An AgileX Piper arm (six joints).
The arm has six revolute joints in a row. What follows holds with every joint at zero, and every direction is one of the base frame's. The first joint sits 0.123 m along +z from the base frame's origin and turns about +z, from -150 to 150 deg. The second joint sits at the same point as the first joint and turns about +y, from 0 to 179.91 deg. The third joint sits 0.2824 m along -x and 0.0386 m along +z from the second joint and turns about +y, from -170 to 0 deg. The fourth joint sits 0.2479 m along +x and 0.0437 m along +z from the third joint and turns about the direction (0.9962, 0, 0.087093), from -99.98 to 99.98 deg. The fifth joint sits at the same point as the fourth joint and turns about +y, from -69.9 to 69.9 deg. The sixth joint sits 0.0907 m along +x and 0.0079 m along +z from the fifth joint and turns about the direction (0.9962, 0, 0.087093), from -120 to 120 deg. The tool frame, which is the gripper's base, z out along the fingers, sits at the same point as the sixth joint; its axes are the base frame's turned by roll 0, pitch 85.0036 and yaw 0 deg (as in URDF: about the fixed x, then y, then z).
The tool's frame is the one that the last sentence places.
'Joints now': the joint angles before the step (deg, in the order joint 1, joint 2, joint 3, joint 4, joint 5, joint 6). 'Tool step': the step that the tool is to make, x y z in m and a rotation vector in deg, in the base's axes. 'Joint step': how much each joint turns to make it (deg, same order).
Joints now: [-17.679, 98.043, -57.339, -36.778, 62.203, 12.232]
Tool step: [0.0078, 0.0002, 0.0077, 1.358, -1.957, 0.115]
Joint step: [-0.001, 0.007, -2.443, 2.290, 0.120, -1.717]
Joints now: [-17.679, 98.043, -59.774, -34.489, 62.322, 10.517]
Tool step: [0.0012, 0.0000, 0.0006, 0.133, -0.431, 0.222]
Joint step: [0.002, 0.004, -0.215, 0.189, -0.315, -0.201]
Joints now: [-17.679, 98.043, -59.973, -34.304, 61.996, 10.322]
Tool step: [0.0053, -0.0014, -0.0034, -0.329, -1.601, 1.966]
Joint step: [-0.002, 0.628, 0.003, -0.858, -2.844, -0.165]
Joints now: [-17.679, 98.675, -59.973, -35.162, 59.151, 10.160]
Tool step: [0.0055, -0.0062, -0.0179, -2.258, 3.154, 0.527]
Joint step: [-0.005, 3.876, -0.095, -4.028, -0.332, 2.309]
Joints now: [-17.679, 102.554, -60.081, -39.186, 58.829, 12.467]
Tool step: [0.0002, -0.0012, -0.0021, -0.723, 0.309, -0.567]
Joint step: [-0.007, 0.507, 0.005, -0.872, 0.251, 1.154]
